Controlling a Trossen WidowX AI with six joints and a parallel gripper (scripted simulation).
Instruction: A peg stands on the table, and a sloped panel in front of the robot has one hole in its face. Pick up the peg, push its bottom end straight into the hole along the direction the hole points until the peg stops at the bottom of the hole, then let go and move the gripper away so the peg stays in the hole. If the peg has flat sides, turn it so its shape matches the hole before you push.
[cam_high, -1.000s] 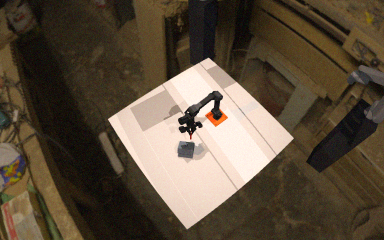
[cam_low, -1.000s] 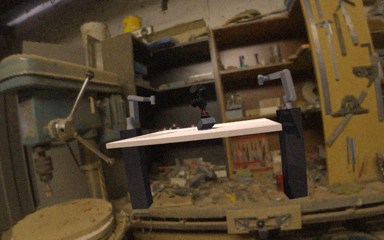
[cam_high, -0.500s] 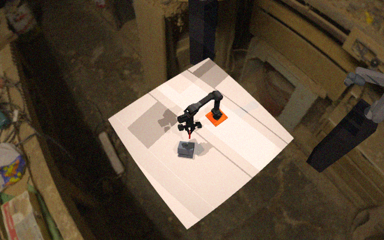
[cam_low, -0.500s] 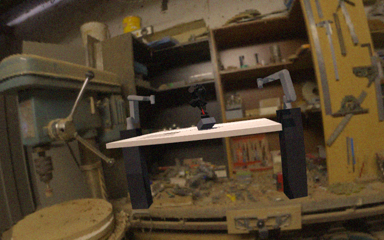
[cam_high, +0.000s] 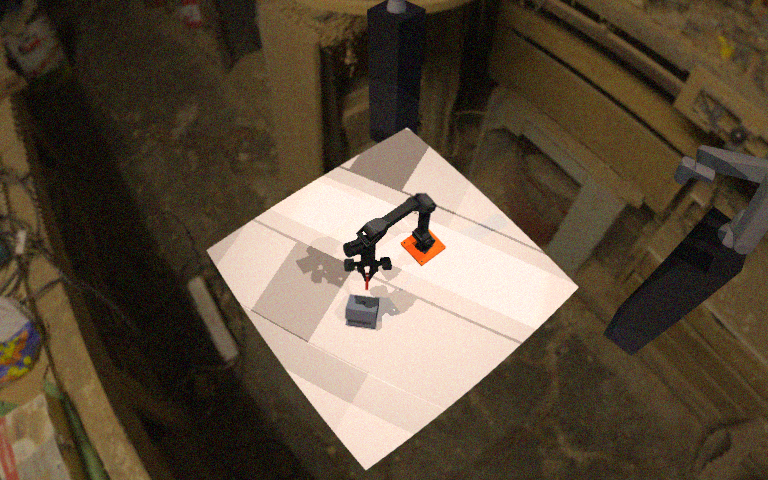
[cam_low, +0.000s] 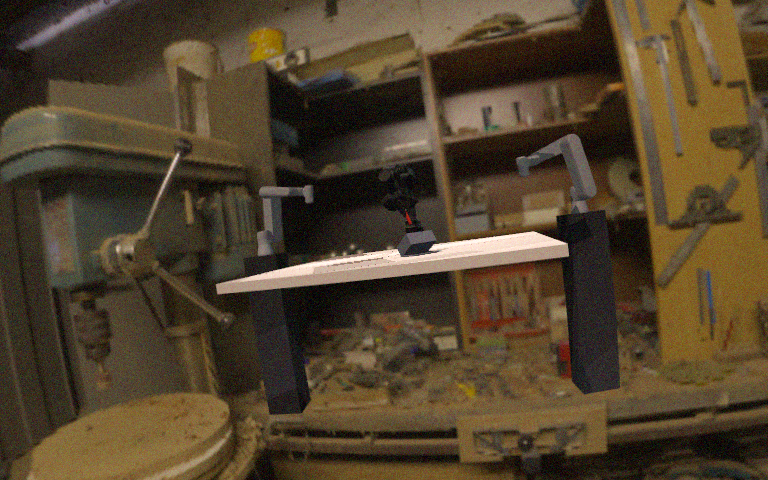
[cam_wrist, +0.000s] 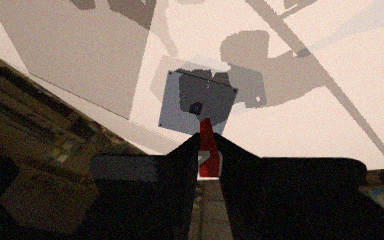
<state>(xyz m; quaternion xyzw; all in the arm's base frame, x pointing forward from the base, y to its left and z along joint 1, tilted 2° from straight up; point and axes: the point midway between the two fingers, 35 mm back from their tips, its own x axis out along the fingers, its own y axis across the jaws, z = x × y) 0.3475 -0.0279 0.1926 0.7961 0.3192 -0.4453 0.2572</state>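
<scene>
Now: gripper tip 120 mm above the grey sloped panel, 70 mm short of it and 30 mm to the right of it. Also, from my gripper tip: red peg (20 mm above, 10 mm behind).
</scene>
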